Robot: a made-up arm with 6 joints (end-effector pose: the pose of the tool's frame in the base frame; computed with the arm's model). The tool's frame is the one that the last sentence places.
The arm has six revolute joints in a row. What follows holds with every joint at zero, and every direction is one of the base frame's.
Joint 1 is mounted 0.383 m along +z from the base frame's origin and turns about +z.
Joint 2 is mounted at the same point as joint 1 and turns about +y.
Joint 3 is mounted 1.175 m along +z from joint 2 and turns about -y.
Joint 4 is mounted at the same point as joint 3 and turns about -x.
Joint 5 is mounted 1.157 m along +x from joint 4 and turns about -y.
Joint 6 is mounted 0.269 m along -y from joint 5 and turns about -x.
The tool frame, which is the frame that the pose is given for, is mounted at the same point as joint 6; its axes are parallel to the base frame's.
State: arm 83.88 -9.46 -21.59 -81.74 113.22 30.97
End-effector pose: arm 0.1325 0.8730 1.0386 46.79 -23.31 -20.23
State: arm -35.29 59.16 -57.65 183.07 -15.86 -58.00
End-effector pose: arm 0.5422 -0.0547 -0.0408 -59.54 70.33 78.30
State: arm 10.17 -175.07 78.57 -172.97 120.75 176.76
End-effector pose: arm -0.4984 0.1818 -1.8885 22.23 -131.55 9.98
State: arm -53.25 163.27 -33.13 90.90 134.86 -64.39
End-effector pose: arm -0.5038 0.6817 -0.6736 166.46 -8.42 -17.01
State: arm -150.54 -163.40 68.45 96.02 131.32 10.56
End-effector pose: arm 0.7453 0.3886 -1.8181 4.54 -52.51 -68.40
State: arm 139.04 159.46 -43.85 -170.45 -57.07 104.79
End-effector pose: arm 0.3039 -0.6150 -0.2185 -89.88 65.07 -0.26
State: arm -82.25 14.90 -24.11 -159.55 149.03 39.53
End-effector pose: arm 0.4037 -1.0976 0.7172 -7.15 -28.37 104.31
